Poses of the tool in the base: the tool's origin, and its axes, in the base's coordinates. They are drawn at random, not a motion.
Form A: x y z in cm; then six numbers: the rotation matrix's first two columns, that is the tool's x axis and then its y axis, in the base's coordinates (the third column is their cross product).
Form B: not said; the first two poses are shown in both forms.
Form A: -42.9 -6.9 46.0 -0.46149 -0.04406 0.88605 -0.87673 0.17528 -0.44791
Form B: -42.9 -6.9 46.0 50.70 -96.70 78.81
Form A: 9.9 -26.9 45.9 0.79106 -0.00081 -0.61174 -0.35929 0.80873 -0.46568
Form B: 9.9 -26.9 45.9 -34.72 36.46 11.81
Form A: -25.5 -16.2 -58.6 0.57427 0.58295 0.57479 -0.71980 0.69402 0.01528
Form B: -25.5 -16.2 -58.6 14.89 -32.81 44.30
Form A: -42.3 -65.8 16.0 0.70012 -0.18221 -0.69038 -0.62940 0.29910 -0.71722
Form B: -42.3 -65.8 16.0 -72.28 44.91 19.54
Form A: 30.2 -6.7 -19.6 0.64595 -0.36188 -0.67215 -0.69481 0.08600 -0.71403
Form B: 30.2 -6.7 -19.6 -87.30 52.54 17.70
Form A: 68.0 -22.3 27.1 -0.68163 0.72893 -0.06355 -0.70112 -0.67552 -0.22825
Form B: 68.0 -22.3 27.1 -10.88 -13.53 132.72
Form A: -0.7 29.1 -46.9 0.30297 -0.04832 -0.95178 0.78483 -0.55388 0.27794
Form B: -0.7 29.1 -46.9 102.46 37.98 -76.97
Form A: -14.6 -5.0 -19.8 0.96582 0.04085 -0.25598 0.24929 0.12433 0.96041
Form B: -14.6 -5.0 -19.8 82.64 13.85 -8.83
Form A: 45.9 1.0 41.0 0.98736 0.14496 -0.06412 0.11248 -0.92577 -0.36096
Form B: 45.9 1.0 41.0 -158.61 -10.62 7.25
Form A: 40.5 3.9 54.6 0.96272 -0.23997 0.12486 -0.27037 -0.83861 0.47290
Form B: 40.5 3.9 54.6 149.42 -20.76 4.72
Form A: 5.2 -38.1 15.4 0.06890 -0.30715 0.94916 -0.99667 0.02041 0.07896
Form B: 5.2 -38.1 15.4 82.66 -79.65 55.32
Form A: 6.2 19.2 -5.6 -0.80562 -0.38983 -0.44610 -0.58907 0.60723 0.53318
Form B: 6.2 19.2 -5.6 -45.68 146.15 57.19
